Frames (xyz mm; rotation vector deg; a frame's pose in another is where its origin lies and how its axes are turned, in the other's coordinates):
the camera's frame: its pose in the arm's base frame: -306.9 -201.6 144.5 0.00 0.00 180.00
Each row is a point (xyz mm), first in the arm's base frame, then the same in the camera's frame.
Working: the arm's base frame: its pose in the camera's frame: -306.9 -201.6 -144.5 0.00 0.00 180.00

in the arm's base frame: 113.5 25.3 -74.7
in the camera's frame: -420.4 -226.9 -219.2
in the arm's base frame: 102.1 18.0 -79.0
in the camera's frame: -409.0 -219.6 -223.5
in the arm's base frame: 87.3 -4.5 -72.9
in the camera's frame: -394.2 -197.1 -217.4
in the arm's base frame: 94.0 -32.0 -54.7
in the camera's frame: -400.9 -169.6 -199.2
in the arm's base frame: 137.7 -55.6 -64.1
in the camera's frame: -444.6 -146.0 -208.6
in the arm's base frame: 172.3 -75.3 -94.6
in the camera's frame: -479.2 -126.3 -239.1
